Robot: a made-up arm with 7 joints. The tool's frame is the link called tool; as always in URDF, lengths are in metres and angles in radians. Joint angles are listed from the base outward. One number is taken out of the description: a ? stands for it. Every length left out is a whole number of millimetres.
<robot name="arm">
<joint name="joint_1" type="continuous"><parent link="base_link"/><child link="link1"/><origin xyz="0 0 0.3"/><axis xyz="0 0 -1"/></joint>
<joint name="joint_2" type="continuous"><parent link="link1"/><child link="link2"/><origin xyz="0 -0.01 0"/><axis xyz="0 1 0"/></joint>
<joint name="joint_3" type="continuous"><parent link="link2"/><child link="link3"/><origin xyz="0 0 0.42"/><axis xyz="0 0 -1"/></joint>
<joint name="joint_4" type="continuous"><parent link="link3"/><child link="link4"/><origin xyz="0 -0.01 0"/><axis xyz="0 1 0"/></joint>
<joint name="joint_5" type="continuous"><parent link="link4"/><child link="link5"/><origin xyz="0 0 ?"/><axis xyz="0 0 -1"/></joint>
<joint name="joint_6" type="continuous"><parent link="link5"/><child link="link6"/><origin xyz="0 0 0"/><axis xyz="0 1 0"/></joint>
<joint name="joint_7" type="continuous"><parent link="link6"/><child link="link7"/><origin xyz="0 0 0.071"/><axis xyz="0 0 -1"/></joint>
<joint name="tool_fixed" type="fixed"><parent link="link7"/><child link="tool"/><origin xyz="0 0 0" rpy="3.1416 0 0"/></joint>
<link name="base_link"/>
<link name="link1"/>
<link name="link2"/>
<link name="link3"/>
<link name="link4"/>
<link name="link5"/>
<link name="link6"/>
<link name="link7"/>
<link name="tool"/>
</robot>
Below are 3 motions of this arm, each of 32 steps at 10 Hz.
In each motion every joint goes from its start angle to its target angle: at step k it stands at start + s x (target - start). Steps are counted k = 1, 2, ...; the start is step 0. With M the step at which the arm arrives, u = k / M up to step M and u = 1 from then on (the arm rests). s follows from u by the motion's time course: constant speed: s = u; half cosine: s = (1 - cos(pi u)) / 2; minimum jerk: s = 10 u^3 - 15 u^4 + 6 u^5.
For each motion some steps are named. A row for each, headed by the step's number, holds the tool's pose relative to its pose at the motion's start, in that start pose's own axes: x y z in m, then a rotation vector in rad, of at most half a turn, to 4 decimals.
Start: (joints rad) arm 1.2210 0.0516 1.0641 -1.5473 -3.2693 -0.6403 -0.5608
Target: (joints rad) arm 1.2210 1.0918 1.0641 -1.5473 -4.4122 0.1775 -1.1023
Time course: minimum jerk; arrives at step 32
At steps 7, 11, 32:
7: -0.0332 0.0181 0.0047 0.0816 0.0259 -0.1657
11: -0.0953 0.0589 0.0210 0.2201 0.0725 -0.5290
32: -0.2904 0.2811 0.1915 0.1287 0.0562 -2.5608

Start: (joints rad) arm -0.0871 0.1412 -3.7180 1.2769 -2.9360 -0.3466 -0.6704
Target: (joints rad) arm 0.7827 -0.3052 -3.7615 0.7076 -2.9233 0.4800 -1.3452
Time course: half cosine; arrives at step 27
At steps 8, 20, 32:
8: 0.0511 -0.0558 -0.0294 -0.0183 -0.2349 -0.1540
20: 0.2096 -0.2741 0.0306 0.1260 -1.0190 -0.3446
32: 0.2387 -0.3214 0.0825 0.2087 -1.1890 -0.3044

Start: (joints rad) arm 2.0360 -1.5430 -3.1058 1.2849 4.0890 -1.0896 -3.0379
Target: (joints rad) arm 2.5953 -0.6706 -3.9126 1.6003 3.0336 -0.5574 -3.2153
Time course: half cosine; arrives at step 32
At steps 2, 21, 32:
2: 0.0017 0.0011 0.0022 -0.0139 0.0143 -0.0107
21: 0.2183 0.0769 0.2084 -0.8349 1.0367 -0.7277
32: 0.3248 0.0665 0.2827 -1.0390 1.3444 -0.9017

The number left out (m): 0.281
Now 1 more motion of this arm.
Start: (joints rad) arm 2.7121 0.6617 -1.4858 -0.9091 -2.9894 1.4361 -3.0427
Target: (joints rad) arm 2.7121 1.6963 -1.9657 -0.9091 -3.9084 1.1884 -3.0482
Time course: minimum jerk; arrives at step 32
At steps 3, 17, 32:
3: 0.0006 0.0052 0.0011 0.0034 -0.0038 0.0066
17: -0.0688 0.4102 0.0005 0.3049 -0.0777 0.4982
32: -0.2648 0.6492 -0.1128 0.5266 0.1652 0.7587

